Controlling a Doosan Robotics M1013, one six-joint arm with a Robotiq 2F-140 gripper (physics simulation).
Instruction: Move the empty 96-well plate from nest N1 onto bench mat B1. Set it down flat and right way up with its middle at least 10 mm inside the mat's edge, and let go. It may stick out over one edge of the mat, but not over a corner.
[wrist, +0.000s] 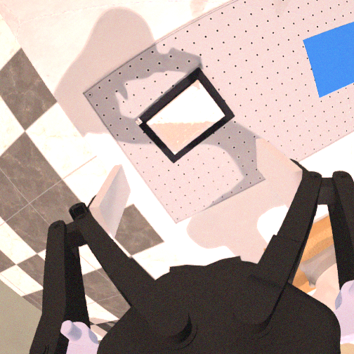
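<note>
The 96-well plate (187, 105) shows as a pale rectangle inside the black-rimmed nest N1 (170, 98). Its upper part is bright white and its lower part is tan in shadow; its wells cannot be made out. The blue bench mat B1 (332, 62) lies at the upper right, cut off by the view's edge. My gripper (190, 165) is open and empty. Its pale finger pads are wide apart, in front of and above the board, and the nest shows beyond them, a little above the gap between them in the view.
Nest and mat are on a pale perforated board (270, 65). The arm's shadow falls over the board around the nest. An orange object (320, 232) shows partly behind the right finger at the lower right. A checkered floor (30, 175) lies at the left.
</note>
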